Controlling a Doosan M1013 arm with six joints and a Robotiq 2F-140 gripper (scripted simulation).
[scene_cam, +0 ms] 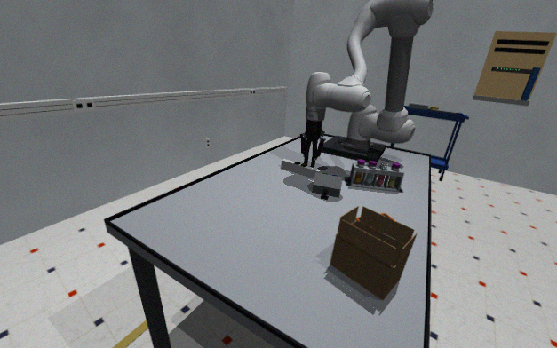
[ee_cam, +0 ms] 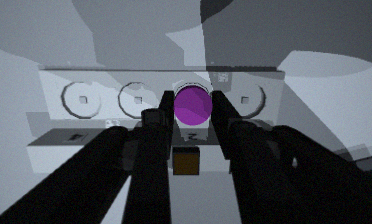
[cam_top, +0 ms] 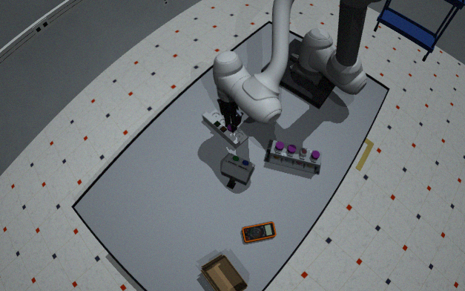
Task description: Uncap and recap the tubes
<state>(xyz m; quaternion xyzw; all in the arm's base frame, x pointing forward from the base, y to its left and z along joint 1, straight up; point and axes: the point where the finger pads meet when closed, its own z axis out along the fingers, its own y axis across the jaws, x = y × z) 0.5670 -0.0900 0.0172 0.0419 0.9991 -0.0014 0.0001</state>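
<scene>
The purple cap is 29 cm to the left of my hand, 6 cm above it and 4 cm behind it. Also, from my hand: green key (13 cm to the left, 12 cm ahead, 1 cm above); then blue key (17 cm to the left, 11 cm ahead, 1 cm above); then key housing (15 cm to the left, 13 cm ahead).
</scene>
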